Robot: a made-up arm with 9 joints. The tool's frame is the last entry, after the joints.
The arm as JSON. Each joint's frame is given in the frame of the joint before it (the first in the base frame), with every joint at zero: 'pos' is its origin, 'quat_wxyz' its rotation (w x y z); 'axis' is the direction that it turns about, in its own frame. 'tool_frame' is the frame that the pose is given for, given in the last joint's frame.
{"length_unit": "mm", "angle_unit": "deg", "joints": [
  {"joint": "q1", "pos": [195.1, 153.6, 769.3], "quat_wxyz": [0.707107, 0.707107, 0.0, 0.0], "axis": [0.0, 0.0, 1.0]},
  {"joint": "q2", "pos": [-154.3, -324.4, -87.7], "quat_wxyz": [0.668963, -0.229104, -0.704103, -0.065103], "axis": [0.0, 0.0, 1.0]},
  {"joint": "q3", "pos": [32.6, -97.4, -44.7], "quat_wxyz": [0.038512, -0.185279, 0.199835, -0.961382], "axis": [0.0, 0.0, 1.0]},
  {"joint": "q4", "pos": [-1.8, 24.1, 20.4], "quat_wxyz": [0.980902, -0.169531, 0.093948, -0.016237], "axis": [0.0, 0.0, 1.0]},
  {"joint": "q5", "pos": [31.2, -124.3, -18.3], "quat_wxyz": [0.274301, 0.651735, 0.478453, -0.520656], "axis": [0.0, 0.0, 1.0]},
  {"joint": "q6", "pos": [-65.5, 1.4, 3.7], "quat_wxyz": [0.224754, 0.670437, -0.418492, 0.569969], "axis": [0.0, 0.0, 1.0]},
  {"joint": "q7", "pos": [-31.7, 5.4, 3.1], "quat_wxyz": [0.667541, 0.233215, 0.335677, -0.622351], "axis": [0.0, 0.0, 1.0]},
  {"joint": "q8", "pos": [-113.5, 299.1, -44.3], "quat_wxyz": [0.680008, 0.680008, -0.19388, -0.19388], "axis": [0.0, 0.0, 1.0]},
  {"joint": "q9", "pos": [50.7, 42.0, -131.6], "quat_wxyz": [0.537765, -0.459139, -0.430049, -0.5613], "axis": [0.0, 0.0, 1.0]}
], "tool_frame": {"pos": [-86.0, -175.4, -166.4], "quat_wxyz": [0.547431, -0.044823, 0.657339, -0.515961]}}
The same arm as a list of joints. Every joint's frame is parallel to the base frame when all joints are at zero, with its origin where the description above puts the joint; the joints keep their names.
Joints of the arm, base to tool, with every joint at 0 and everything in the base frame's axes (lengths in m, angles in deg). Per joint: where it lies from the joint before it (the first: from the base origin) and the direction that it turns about. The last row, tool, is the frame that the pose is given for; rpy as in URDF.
q1: xyz 0.1951 0.1536 0.7693 axis -y
q2: xyz -0.1543 0.0877 -0.3244 axis -0.912207 0.096501 0.398203
q3: xyz 0.0009 -0.0569 -0.0965 axis -0.928307 -0.358503 0.098601
q4: xyz -0.0186 -0.0146 -0.0210 axis -0.93314 -0.23771 -0.269711
q5: xyz -0.0264 0.0471 0.1177 axis 0.112501 -0.242102 0.963707
q6: xyz -0.0640 -0.0120 0.0083 axis 0.665863 -0.571268 -0.479873
q7: xyz -0.0069 0.0113 -0.0295 axis +x
q8: xyz -0.0443 -0.2542 0.1943 axis -z
q9: xyz 0.0420 0.0507 0.1316 axis 0.976591 0.0529 -0.208498
tool: xyz -0.1355 -0.1840 0.1169 rpy -156.66 -31.43 -129.48

